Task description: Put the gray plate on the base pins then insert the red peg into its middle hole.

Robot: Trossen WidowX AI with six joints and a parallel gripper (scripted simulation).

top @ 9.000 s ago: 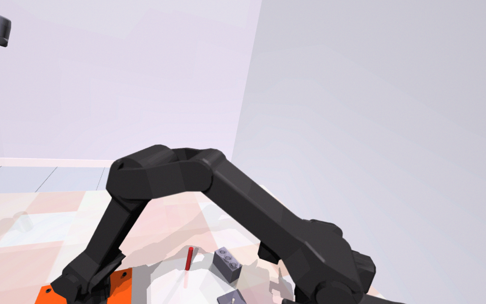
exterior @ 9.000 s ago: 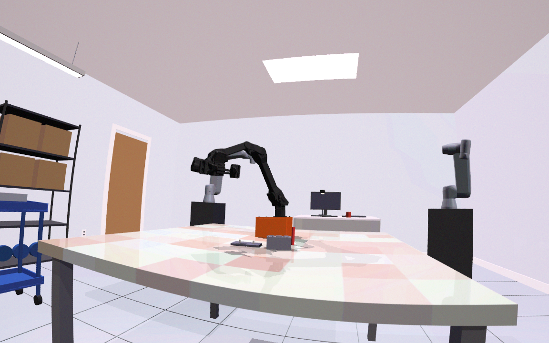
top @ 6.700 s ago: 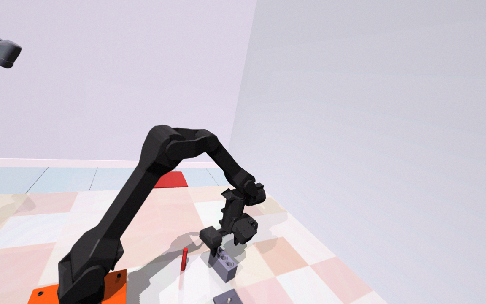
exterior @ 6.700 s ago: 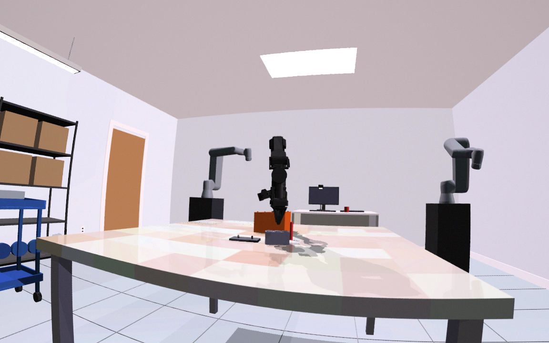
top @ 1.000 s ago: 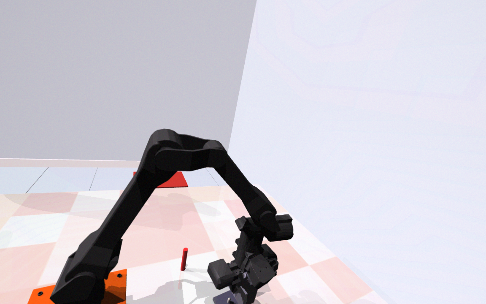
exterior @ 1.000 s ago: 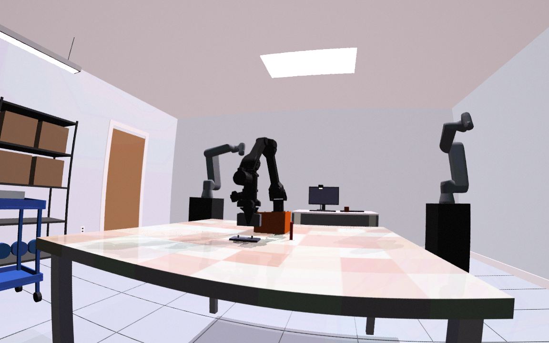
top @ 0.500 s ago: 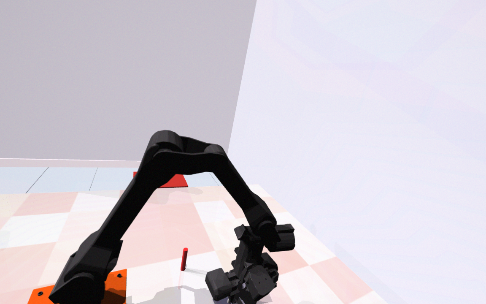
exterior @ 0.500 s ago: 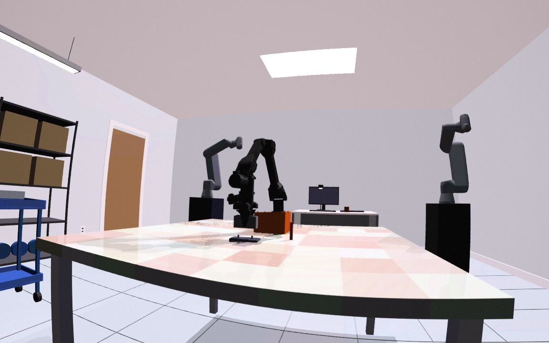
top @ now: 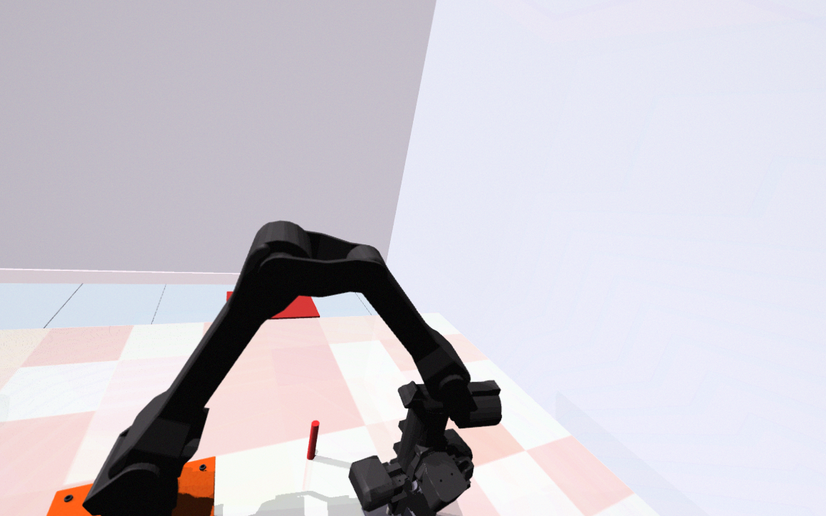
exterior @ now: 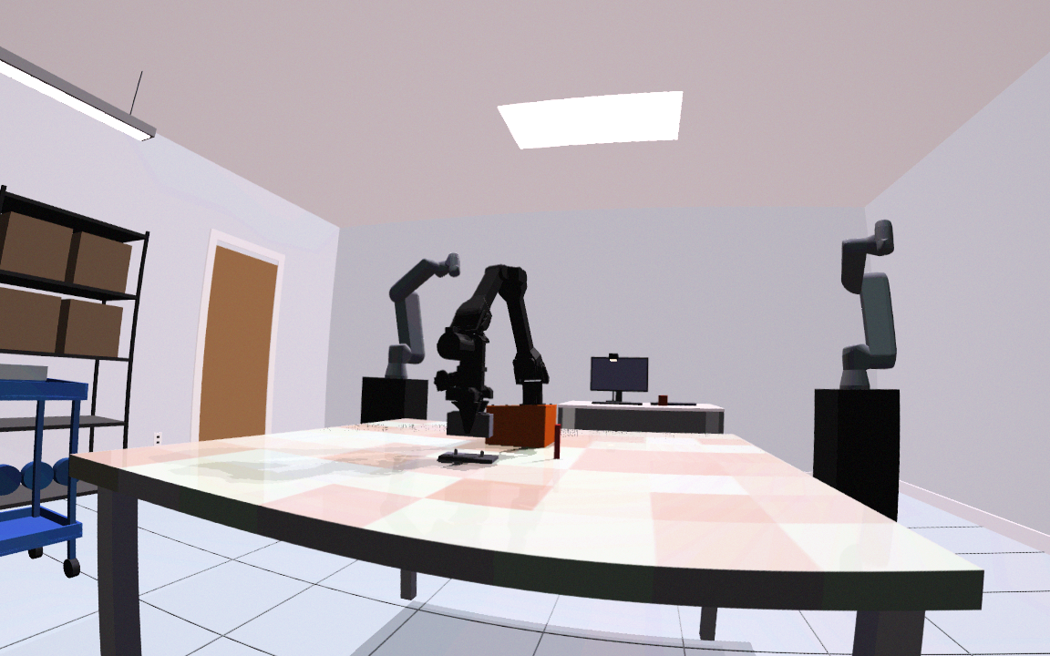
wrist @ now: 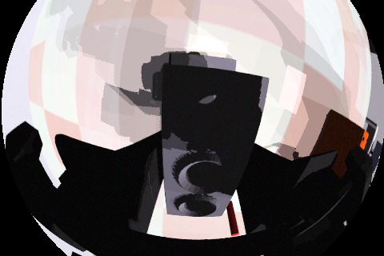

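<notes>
My gripper tip is 50 mm above the base. Round my gripper tip: red peg (100 mm behind, 180 mm to the left, 20 mm below); gray plate (30 mm above).
</notes>
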